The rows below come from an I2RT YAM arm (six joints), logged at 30 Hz.
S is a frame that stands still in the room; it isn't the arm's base.
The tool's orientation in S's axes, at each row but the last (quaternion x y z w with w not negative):
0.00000 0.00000 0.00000 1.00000
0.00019 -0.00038 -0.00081 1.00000
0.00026 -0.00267 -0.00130 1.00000
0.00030 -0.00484 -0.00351 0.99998
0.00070 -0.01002 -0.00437 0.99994
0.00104 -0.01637 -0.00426 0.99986
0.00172 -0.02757 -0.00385 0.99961
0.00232 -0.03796 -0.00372 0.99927
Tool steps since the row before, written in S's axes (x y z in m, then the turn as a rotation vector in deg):
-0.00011 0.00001 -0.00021 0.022 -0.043 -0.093
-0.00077 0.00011 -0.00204 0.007 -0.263 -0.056
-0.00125 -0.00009 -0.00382 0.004 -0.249 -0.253
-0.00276 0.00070 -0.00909 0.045 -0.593 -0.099
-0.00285 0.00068 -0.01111 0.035 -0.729 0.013
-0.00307 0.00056 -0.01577 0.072 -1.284 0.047
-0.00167 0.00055 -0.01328 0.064 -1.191 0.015
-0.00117 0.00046 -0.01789 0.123 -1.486 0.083
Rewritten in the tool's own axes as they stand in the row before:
-0.00011 0.00001 -0.00021 0.022 -0.043 -0.093
-0.00077 0.00011 -0.00204 0.007 -0.263 -0.056
-0.00127 -0.00010 -0.00381 0.003 -0.249 -0.253
-0.00285 0.00067 -0.00906 0.048 -0.593 -0.099
-0.00308 0.00064 -0.01105 0.042 -0.729 0.013
-0.00359 0.00050 -0.01566 0.084 -1.283 0.047
-0.00240 0.00049 -0.01317 0.074 -1.190 0.015
-0.00253 0.00036 -0.01775 0.140 -1.485 0.080

